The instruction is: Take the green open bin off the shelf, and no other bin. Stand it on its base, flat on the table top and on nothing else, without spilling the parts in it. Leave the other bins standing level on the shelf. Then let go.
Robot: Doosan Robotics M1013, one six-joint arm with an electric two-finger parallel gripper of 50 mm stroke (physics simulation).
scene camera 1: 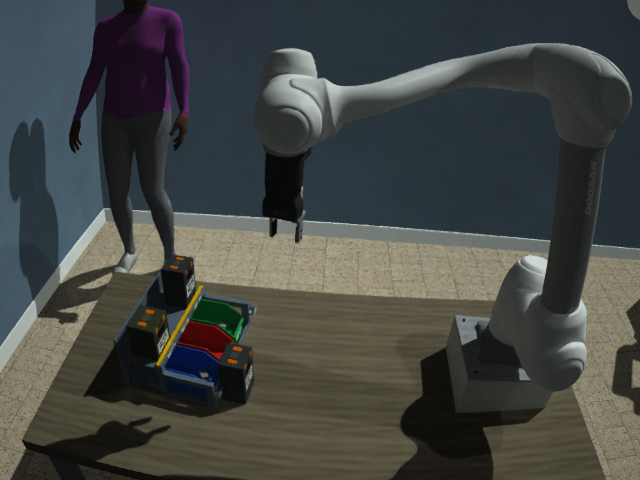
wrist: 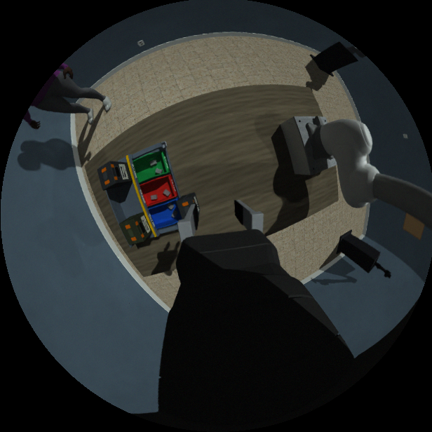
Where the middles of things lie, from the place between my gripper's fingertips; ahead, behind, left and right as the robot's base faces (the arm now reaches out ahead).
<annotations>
I see the olive box (scene camera 1: 150, 339) 34 cm ahead of my hand, 8 cm to the left of it and 29 cm below it. Round my hand: blue bin (scene camera 1: 187, 361): 23 cm ahead, 7 cm to the left, 40 cm below; then red bin (scene camera 1: 212, 340): 24 cm ahead, 4 cm to the right, 40 cm below; then green open bin (scene camera 1: 207, 312): 24 cm ahead, 15 cm to the right, 40 cm below.
</annotations>
